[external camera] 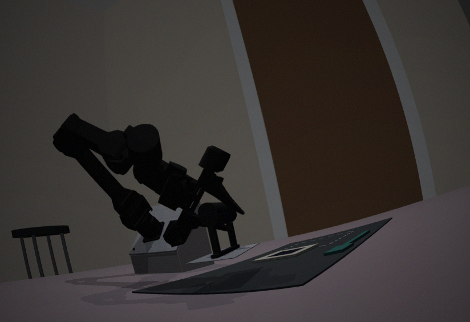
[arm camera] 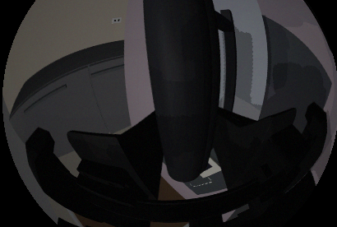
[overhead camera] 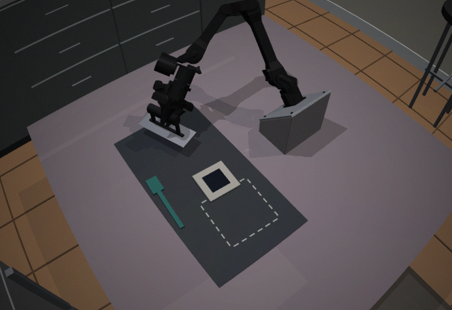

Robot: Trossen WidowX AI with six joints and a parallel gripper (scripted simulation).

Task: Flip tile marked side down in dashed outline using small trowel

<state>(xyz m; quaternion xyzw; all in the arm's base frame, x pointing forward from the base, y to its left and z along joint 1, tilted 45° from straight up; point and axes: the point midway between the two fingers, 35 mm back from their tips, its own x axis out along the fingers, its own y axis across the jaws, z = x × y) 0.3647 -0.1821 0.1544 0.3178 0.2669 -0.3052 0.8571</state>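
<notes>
My gripper tip is 10 mm short of the dark mat, 190 mm to the right of it and 120 mm above it. From my gripper tip the other things lie so: teal flat tool: 140 mm ahead, 160 mm to the left, 100 mm below; then tile: 20 mm behind, 230 mm to the left, 100 mm below.
</notes>
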